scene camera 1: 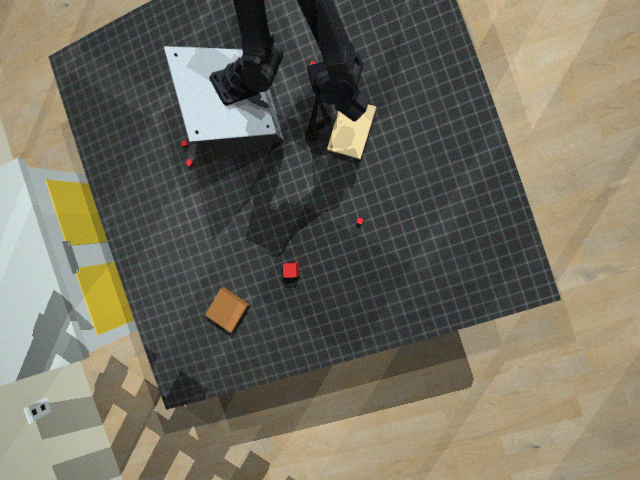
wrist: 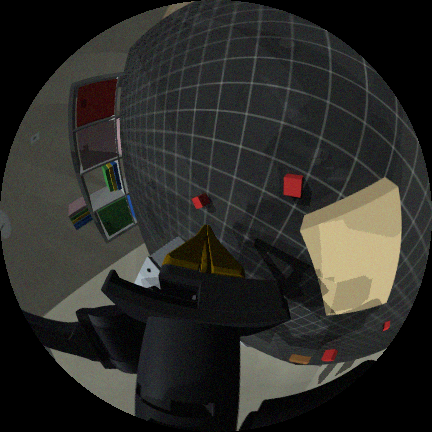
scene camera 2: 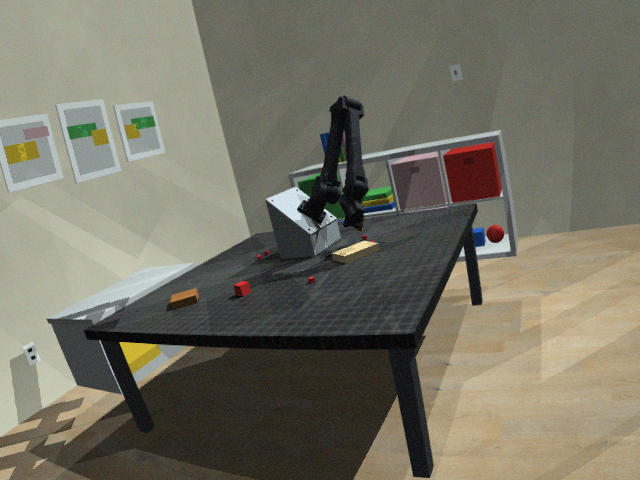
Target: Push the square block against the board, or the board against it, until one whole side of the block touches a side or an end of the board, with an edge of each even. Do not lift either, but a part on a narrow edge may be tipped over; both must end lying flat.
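Seen in the pictures: gripper, fingertip midpoint: (scene camera 1: 319,74) (wrist: 205,229) (scene camera 2: 360,230); arm's base, link origin: (scene camera 1: 234,85) (scene camera 2: 311,212).
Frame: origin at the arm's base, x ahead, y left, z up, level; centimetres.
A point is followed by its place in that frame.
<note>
The orange-brown square block (scene camera 1: 225,310) @[x 53.9, y -37.4, z -12.6 cm] (scene camera 2: 184,299) @[x 58.1, y -34.3, z -13.0 cm] (wrist: 300,359) @[x 52.1, y -32.7, z -13.2 cm] lies flat near the table's front left corner. The pale wooden board (scene camera 1: 363,135) @[x 26.1, y 24.7, z -12.6 cm] (scene camera 2: 355,251) @[x 27.5, y 24.2, z -12.6 cm] (wrist: 357,245) @[x 19.4, y 25.5, z -12.6 cm] lies flat far from it, right of the grey sloped box. Block and board are well apart. My gripper (scene camera 2: 361,226) @[x 5.0, y 21.4, z -10.2 cm] (wrist: 205,229) @[x 5.0, y 21.4, z -10.2 cm] is shut and empty, its yellow fingertips together. It hangs above the table by the board's far end, and in the wrist view the board is to its right. In scene camera 1 the arm hides the fingertips and covers part of the board's far end.
A larger red cube (scene camera 1: 290,270) @[x 51.6, y -12.2, z -11.5 cm] (scene camera 2: 241,288) @[x 53.9, y -11.3, z -12.6 cm] stands right of the block. A small red cube (scene camera 1: 360,221) @[x 47.8, y 12.8, z -13.9 cm] (scene camera 2: 311,280) @[x 48.4, y 13.1, z -14.6 cm] lies in front of the board. Two more small cubes lie by the grey sloped box (scene camera 1: 186,103) @[x 2.6, y -10.9, z 10.3 cm] (scene camera 2: 294,237) @[x 13.7, y -4.6, z -6.6 cm], which bears the arm's base.
</note>
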